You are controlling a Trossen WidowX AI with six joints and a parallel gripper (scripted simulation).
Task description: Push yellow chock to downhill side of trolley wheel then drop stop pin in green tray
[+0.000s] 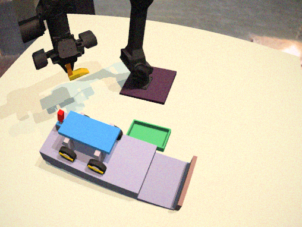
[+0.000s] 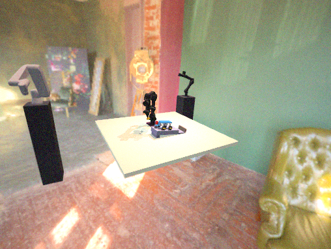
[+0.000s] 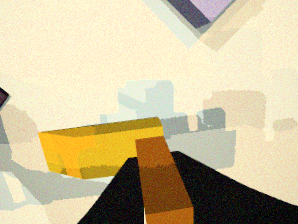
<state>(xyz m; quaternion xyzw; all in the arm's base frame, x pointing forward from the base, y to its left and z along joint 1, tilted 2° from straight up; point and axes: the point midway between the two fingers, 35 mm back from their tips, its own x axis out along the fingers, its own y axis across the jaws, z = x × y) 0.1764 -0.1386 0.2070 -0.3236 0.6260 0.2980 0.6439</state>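
Right now the yellow chock is 2 cm behind my gripper tip, 1 cm to the left of it and 1 cm below it. From my gripper tip the other things lie so: ramp (15 cm ahead, 16 cm to the left, 13 cm below); red-headed stop pin (14 cm ahead, 5 cm to the left, 5 cm below); trolley (15 cm ahead, 15 cm to the left, 6 cm below).
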